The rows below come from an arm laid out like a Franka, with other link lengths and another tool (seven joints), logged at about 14 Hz.
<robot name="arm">
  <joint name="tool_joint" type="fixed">
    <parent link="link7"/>
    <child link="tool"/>
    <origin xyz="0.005 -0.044 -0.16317" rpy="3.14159 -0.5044 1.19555"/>
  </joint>
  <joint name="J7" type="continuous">
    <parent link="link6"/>
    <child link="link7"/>
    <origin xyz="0.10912 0 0" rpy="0 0 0"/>
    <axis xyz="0 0 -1"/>
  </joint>
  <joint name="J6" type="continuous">
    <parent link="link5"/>
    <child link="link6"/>
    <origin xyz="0 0 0" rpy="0 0 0"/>
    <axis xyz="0 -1 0"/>
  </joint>
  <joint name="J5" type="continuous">
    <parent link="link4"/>
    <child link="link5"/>
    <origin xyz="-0.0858 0 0.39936" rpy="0 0 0"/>
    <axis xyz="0 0 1"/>
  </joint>
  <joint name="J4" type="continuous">
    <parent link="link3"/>
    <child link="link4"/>
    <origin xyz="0.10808 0 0" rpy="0 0 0"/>
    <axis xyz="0 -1 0"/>
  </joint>
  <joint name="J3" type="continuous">
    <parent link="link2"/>
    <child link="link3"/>
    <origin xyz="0 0 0.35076" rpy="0 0 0"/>
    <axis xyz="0 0 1"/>
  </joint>
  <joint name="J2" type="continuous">
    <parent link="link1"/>
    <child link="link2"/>
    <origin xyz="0 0 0" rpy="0 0 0"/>
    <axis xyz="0 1 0"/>
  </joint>
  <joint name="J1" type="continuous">
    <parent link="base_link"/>
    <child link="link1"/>
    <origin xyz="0 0 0.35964" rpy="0 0 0"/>
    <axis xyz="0 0 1"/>
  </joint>
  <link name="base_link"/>
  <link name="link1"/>
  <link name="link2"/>
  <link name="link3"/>
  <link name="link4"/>
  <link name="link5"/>
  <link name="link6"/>
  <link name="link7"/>
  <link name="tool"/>
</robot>
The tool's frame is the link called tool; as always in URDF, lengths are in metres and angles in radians. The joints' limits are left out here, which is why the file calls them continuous.
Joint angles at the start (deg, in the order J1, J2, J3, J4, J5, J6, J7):
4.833 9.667 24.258 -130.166 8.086 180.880 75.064
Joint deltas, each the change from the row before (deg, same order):
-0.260 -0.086 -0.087 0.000 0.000 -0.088 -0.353
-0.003 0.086 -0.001 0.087 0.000 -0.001 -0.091
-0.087 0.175 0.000 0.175 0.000 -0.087 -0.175
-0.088 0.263 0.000 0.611 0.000 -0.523 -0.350
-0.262 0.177 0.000 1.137 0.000 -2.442 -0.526
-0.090 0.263 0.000 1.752 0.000 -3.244 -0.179
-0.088 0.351 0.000 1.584 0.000 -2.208 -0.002
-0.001 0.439 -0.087 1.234 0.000 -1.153 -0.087
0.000 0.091 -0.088 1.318 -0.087 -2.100 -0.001
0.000 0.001 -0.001 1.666 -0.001 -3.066 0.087
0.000 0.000 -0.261 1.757 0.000 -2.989 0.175
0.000 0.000 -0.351 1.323 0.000 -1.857 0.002
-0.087 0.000 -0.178 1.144 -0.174 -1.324 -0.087
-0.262 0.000 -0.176 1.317 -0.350 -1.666 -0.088
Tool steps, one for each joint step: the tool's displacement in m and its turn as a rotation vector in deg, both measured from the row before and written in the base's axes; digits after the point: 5 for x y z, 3 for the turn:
0.00176 -0.00371 0.00062 -0.239 -0.135 -0.069
0.00053 0.00009 -0.00016 -0.017 -0.023 0.058
0.00132 -0.00062 -0.00059 -0.062 0.037 0.045
0.00307 0.00015 0.00099 -0.123 0.077 0.214
0.00390 -0.00088 0.00119 -0.671 1.220 0.456
0.00465 0.00212 0.00350 -0.490 1.620 0.467
0.00510 0.00188 0.00403 -0.102 0.969 0.177
0.00498 0.00122 0.00284 0.057 0.369 0.091
0.00359 0.00124 0.00497 -0.243 0.807 0.248
0.00294 0.00244 0.00671 -0.326 1.352 0.356
0.00441 -0.00022 0.00772 -0.274 1.223 0.014
0.00464 -0.00191 0.00682 -0.152 0.513 -0.104
0.00427 -0.00135 0.00683 -0.164 0.087 0.074
0.00518 -0.00318 0.00766 -0.343 0.172 0.049

